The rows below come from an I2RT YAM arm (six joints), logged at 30 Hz.
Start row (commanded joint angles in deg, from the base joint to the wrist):
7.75 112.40 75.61 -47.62 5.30 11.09
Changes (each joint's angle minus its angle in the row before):
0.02 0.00 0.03 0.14 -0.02 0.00
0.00 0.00 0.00 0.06 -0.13 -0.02
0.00 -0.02 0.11 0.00 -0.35 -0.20
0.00 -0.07 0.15 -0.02 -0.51 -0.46
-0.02 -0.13 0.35 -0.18 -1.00 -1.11
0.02 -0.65 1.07 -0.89 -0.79 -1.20
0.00 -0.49 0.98 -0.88 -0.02 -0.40
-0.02 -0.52 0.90 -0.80 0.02 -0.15
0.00 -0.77 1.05 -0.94 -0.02 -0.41
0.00 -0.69 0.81 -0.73 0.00 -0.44
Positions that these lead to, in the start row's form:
7.77 112.40 75.64 -47.48 5.28 11.09
7.77 112.40 75.64 -47.42 5.15 11.07
7.77 112.38 75.75 -47.42 4.80 10.87
7.77 112.31 75.90 -47.44 4.29 10.41
7.75 112.18 76.25 -47.62 3.29 9.30
7.77 111.53 77.32 -48.51 2.50 8.10
7.77 111.04 78.30 -49.39 2.48 7.70
7.75 110.52 79.20 -50.19 2.50 7.55
7.75 109.75 80.25 -51.13 2.48 7.14
7.75 109.06 81.06 -51.86 2.48 6.70

